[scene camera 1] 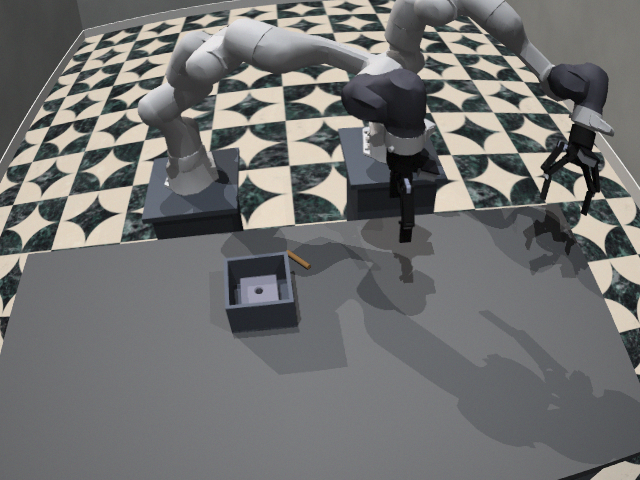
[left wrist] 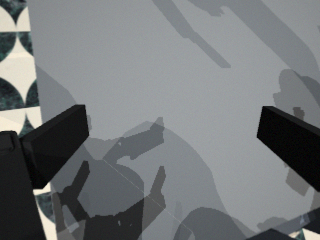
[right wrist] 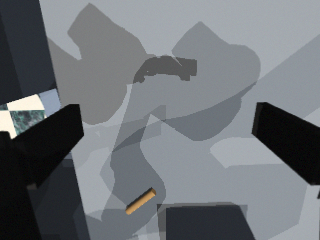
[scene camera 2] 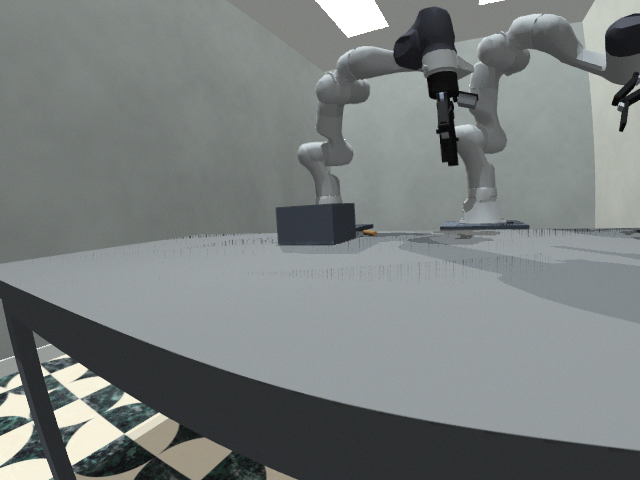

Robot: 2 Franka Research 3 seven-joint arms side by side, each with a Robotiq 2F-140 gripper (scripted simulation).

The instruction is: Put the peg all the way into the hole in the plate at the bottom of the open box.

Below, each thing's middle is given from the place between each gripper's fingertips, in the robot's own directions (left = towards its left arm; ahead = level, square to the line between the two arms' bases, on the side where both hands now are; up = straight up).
The pale plate point(scene camera 1: 262, 288) lies 350 mm to the right of my right hand point(scene camera 2: 450, 163), 150 mm below it and 40 mm ahead of it. From my right hand the other things lie so: dark blue-grey box point(scene camera 1: 279, 314) (350 mm to the right, 170 mm below, 40 mm ahead).
I see the pale plate 30 mm behind my left hand point(scene camera 1: 563, 206), 810 mm to the right of it and 180 mm below it. From my left hand the other things lie so: dark blue-grey box: 40 mm behind, 810 mm to the right, 200 mm below.
